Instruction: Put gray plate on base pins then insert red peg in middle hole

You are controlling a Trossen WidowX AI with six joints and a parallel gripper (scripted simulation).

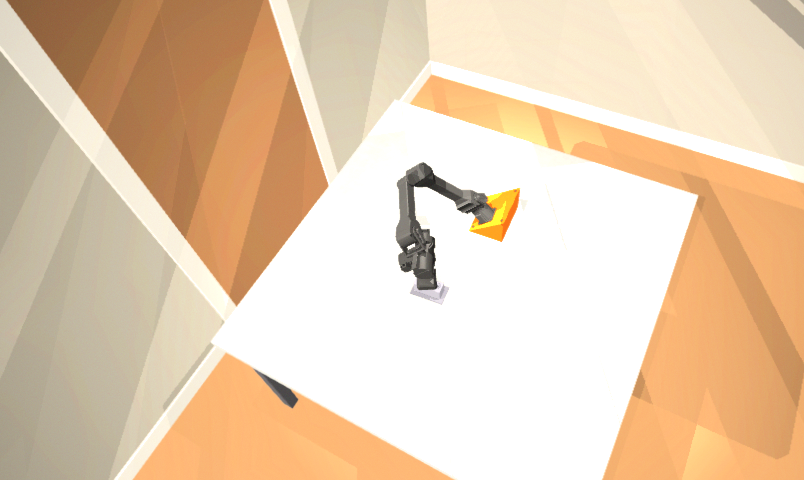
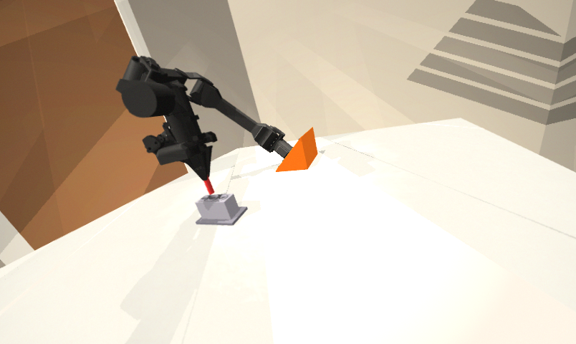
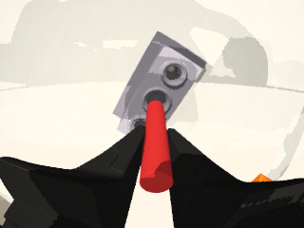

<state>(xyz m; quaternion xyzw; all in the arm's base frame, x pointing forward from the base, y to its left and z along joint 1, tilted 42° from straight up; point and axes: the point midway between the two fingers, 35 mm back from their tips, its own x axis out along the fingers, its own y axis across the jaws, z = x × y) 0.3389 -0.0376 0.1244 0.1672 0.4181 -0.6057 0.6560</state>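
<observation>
The red peg lies right at my gripper tip. Round my gripper tip: gray plate (70 mm below).
</observation>
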